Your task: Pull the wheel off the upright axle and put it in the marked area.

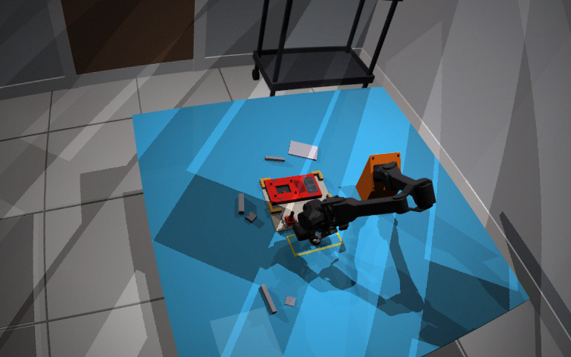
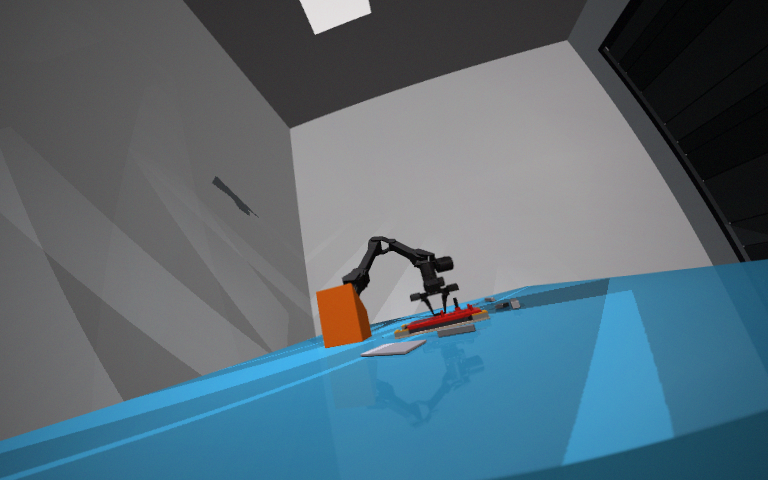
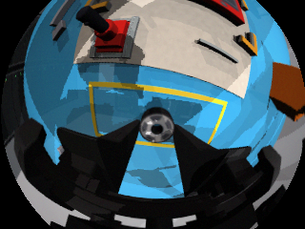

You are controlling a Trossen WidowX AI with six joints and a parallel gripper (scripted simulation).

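Right now my gripper tip is right at the grey wheel. Round my gripper tip: upright axle 7 cm ahead, 9 cm to the right, 2 cm above.
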